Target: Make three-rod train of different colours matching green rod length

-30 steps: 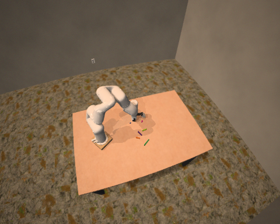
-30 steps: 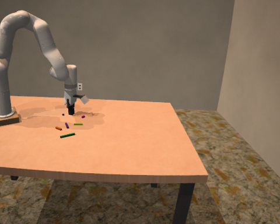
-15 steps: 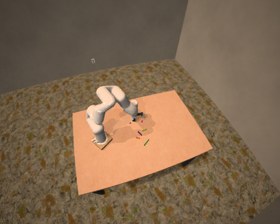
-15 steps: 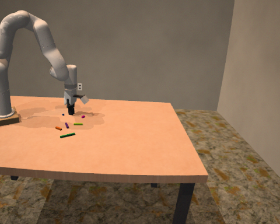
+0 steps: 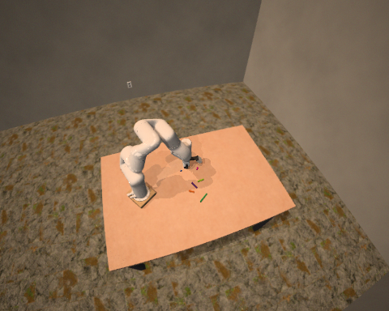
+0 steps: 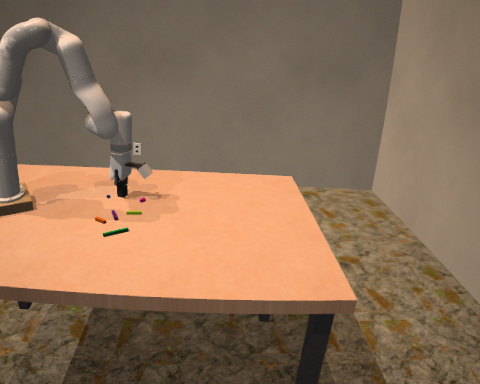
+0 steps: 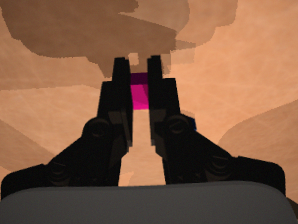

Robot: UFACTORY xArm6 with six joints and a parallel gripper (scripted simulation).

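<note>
The blue rod is 5 cm behind my hand, 1 cm to the right of it and 2 cm below it. The rest, counted from my hand: orange rod: 7 cm behind, 21 cm to the right, 2 cm below; then lime rod: 4 cm ahead, 16 cm to the right, 2 cm below; then purple rod: 3 cm behind, 17 cm to the right, 2 cm below.
</note>
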